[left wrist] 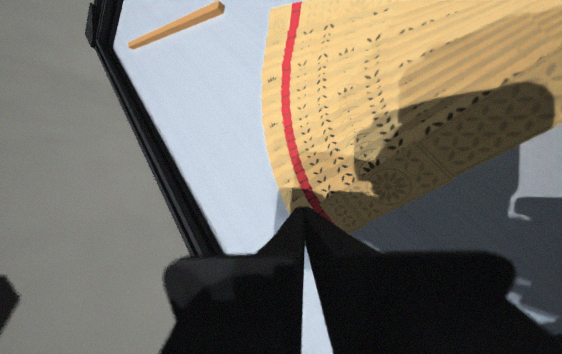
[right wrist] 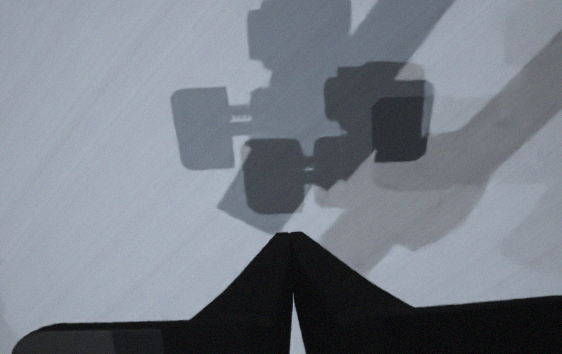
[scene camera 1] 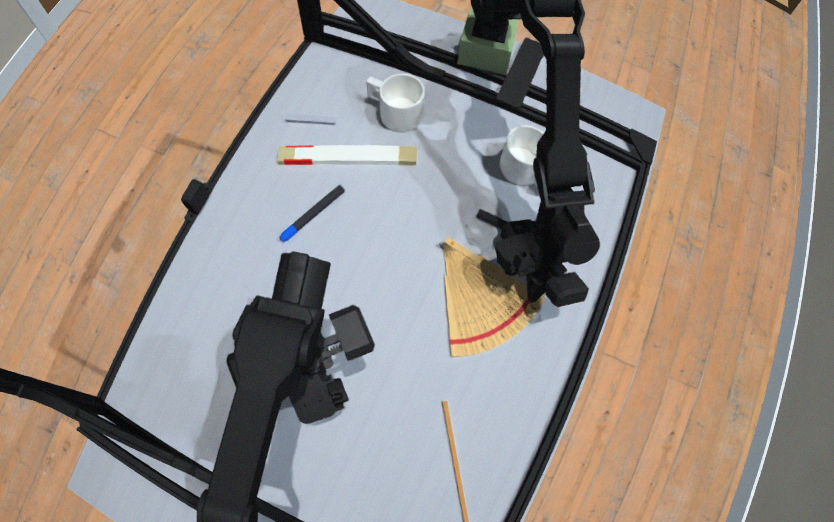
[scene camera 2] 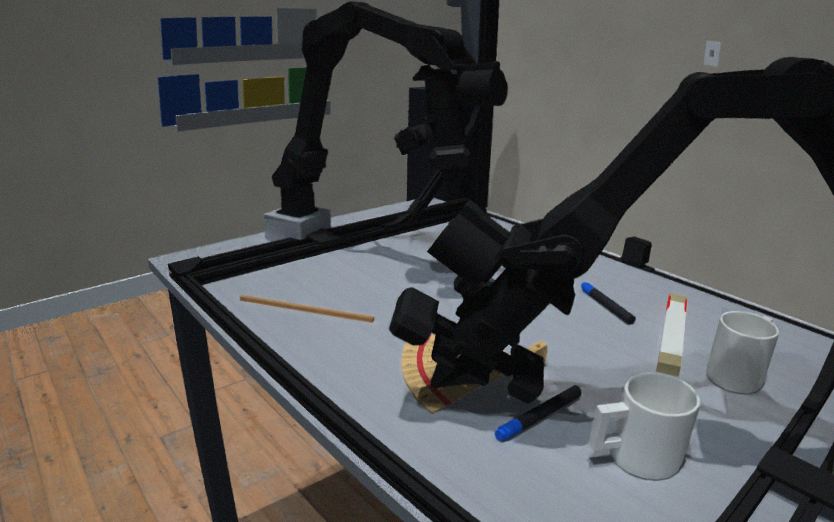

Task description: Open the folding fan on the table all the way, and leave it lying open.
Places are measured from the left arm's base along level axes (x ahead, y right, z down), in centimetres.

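Where they show: left gripper, fingertip midpoint: [left wrist: 302,213] [scene camera 1: 531,301] [scene camera 2: 433,384]; right gripper, fingertip midpoint: [right wrist: 289,245] [scene camera 2: 453,198]; left arm's base, origin of the base link: [scene camera 1: 490,28]; right arm's base, origin of the base link: [scene camera 2: 297,211].
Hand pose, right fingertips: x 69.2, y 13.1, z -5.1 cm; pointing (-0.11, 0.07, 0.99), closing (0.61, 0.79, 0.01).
Things, the pixels of their top centre, and the offset from my right fingertips. "pt": a spot on its surface instead.
- wooden folding fan, surface spot: [left wrist: 340,65] [scene camera 1: 474,312] pt dx -16.1, dy -21.7, dz +14.2 cm
- stick, middle of its top: [scene camera 1: 457,468] [scene camera 2: 304,306] [left wrist: 161,29] dx +9.9, dy -25.3, dz +14.4 cm
- blue-capped pen, middle of its top: [scene camera 2: 541,406] dx -32.1, dy -25.4, dz +13.5 cm
- white strip, middle of its top: [scene camera 2: 674,325] [scene camera 1: 345,152] dx -38.7, dy +6.8, dz +13.5 cm
The wooden folding fan [scene camera 1: 477,317] [scene camera 2: 411,369] [left wrist: 340,65] lies partly open, a wedge with a red band near its curved outer edge. In scene camera 1 its pivot end is at the upper left, one side runs straight down and the other toward the lower right. My left gripper [scene camera 1: 534,296] [scene camera 2: 435,382] [left wrist: 302,213] is shut and empty, its tips over the fan's outer corner by the red band; whether they touch it I cannot tell. It hides part of the fan in both scene views. My right gripper [right wrist: 289,245] is shut and empty above the table, away from the fan.
A stick [scene camera 1: 455,461] [scene camera 2: 307,309] [left wrist: 175,26] lies beyond the fan's curved edge. A blue-capped pen [scene camera 2: 541,411] lies beside the left gripper; another pen [scene camera 1: 312,212] [scene camera 2: 608,302], a white strip [scene camera 1: 347,154] [scene camera 2: 673,332] and two mugs [scene camera 1: 401,107] [scene camera 2: 655,427] stand or lie farther off.
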